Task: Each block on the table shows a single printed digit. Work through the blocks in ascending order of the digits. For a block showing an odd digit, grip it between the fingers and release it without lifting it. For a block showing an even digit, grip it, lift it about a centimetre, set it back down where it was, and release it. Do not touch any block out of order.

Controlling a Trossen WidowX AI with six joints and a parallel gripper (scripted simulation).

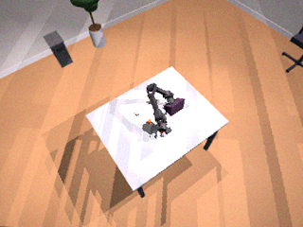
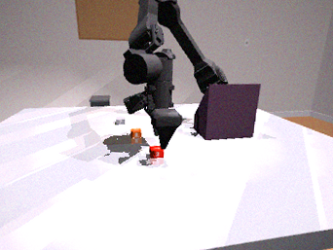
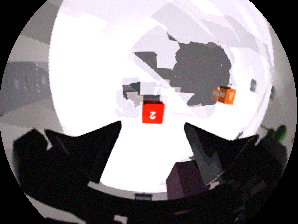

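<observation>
Right now the red block is 1 cm ahead of my gripper tip and 2 cm below it. The rest, counted from my gripper tip: grey block (12 cm ahead, 29 cm to the right, 2 cm below); then orange block (6 cm ahead, 15 cm to the right, 2 cm below).
</observation>
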